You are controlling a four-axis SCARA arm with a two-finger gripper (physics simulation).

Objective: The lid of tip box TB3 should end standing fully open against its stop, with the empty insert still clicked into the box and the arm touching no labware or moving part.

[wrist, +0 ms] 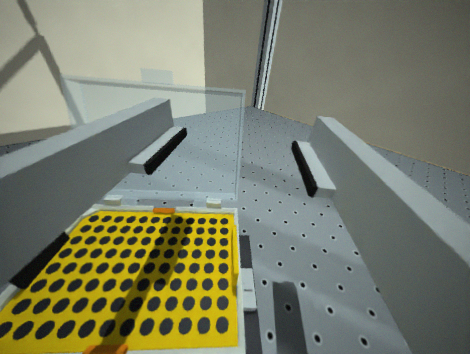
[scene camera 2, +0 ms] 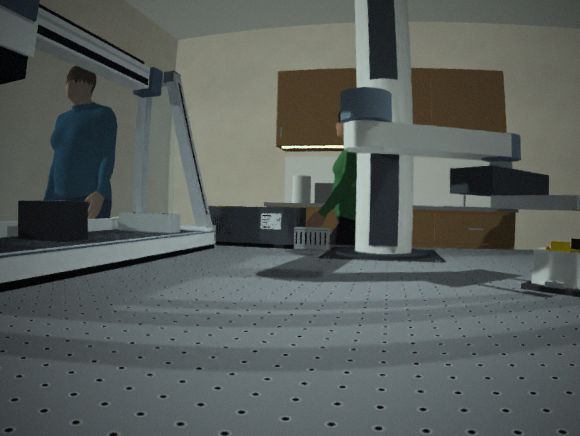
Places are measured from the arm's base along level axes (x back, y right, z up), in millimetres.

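Pixels of known places: gripper, between the fingertips: (wrist: 240, 124); arm's base, origin of its link: (scene camera 2: 382, 258).
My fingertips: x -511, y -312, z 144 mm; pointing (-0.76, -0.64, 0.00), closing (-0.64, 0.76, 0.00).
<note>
For each thing: its top centre in the pictures, then the offset to it from my fingertips. "pt": a spot on its surface instead.
- Tip box TB3, centre of its top: (wrist: 141, 253) (scene camera 2: 570, 245) dx +71, dy -3, dz -66 mm
- clear lid, a spot on its surface: (wrist: 200, 90) pt dx +0, dy -42, dz +12 mm
- dark block, a spot on its surface: (scene camera 2: 52, 220) pt dx -54, dy +849, dz -46 mm
- dark grey case, a spot on its surface: (scene camera 2: 240, 225) pt dx +546, dy +718, dz -71 mm
- slotted rack, a spot on its surface: (scene camera 2: 311, 238) pt dx +556, dy +512, dz -101 mm
Tip box TB3 (wrist: 241, 327) (scene camera 2: 554, 267) sits at the right edge of the scene view and low in the wrist view. Its yellow insert (wrist: 197, 276) (scene camera 2: 559, 246) lies level within the rim, its holes dark; orange clips show at two edges. The clear lid (wrist: 200, 90) stands raised from the hinges at the box's far edge; whether it rests on its stop I cannot tell. My gripper (wrist: 240, 124) is shut, with nothing between its spaced fingers. The left finger overlaps the box and lid in the wrist view; the right is beside them. Contact cannot be judged.
The arm's column (scene camera 2: 384, 200) stands behind, with its link (scene camera 2: 430, 140) reaching right. A gantry frame (scene camera 2: 187, 150) with a dark block (scene camera 2: 52, 220) is at left. A dark grey case (scene camera 2: 240, 225) and a slotted rack (scene camera 2: 311, 238) stand at the back. Two people are behind the table.
</note>
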